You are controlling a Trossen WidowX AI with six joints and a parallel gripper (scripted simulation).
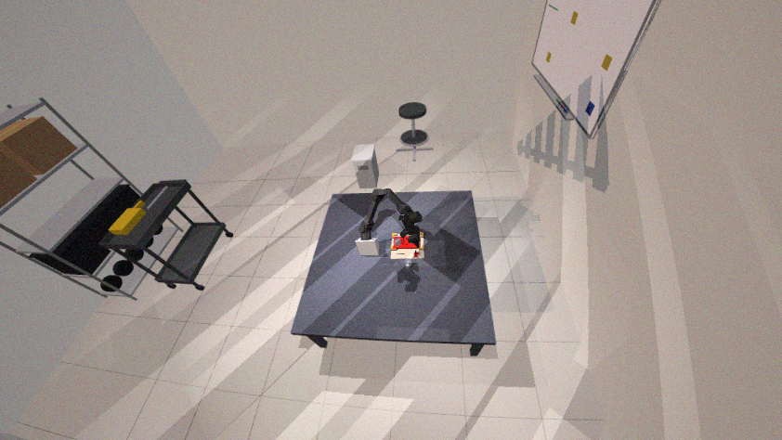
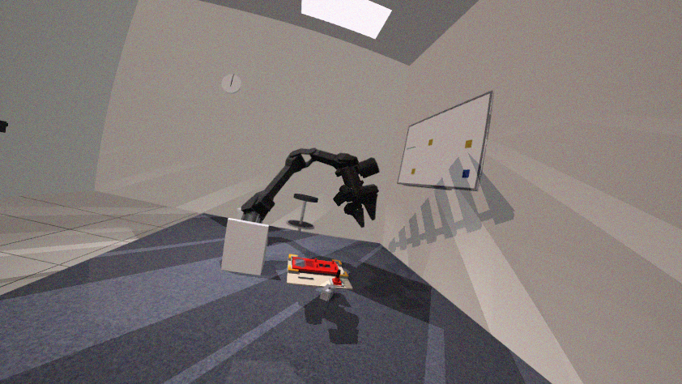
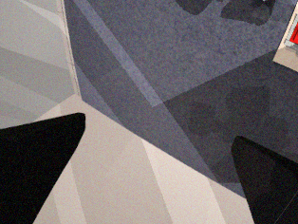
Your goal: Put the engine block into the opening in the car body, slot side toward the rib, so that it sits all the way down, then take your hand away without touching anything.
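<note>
Right now the grey engine block is 25 cm below my gripper tip and 8 cm behind it. Also, from my gripper tip: cream base plate 26 cm below, 19 cm to the left, 10 cm behind.
</note>
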